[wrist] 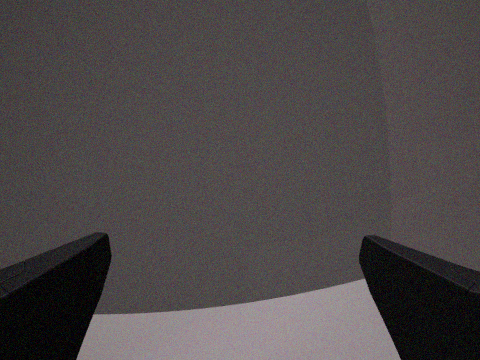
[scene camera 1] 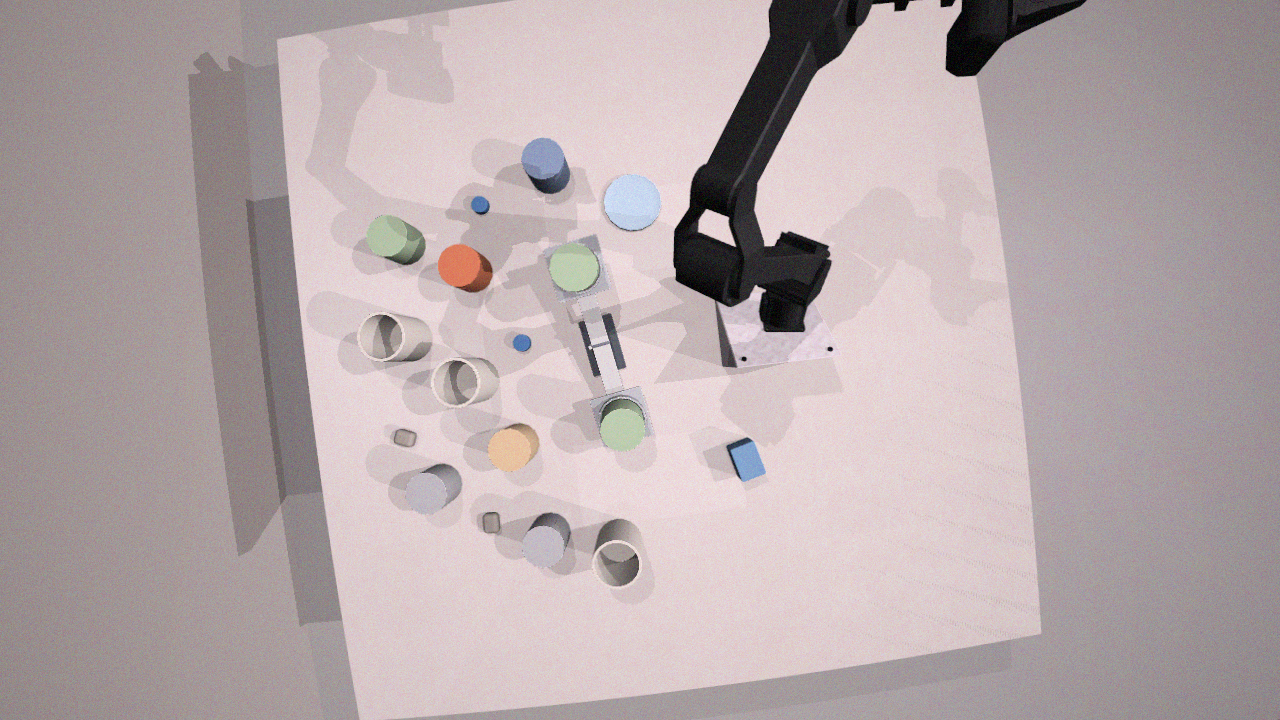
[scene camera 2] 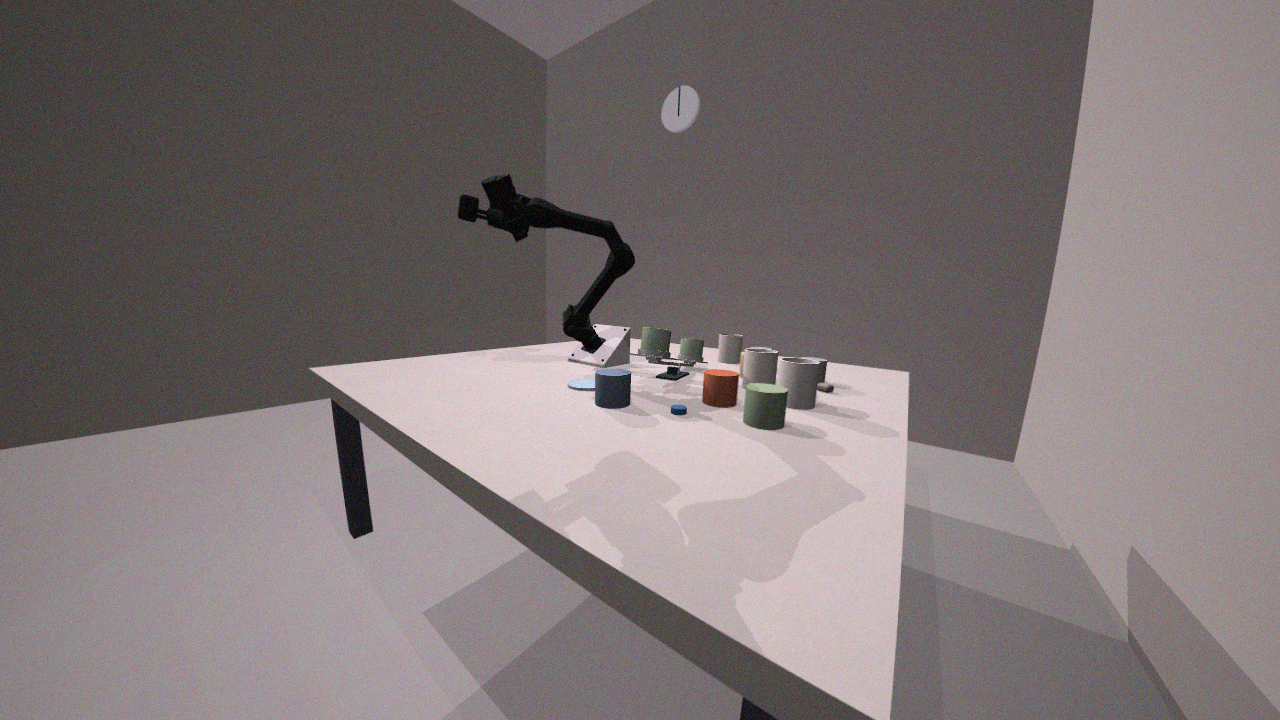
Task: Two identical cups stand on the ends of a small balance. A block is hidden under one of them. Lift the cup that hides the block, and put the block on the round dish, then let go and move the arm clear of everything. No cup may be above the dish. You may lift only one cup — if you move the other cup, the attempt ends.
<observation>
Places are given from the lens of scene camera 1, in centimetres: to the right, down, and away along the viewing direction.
blue block (scene camera 1: 745, 457): 18, 16, 74
tan cup (scene camera 1: 510, 449): -21, 15, 72
</observation>
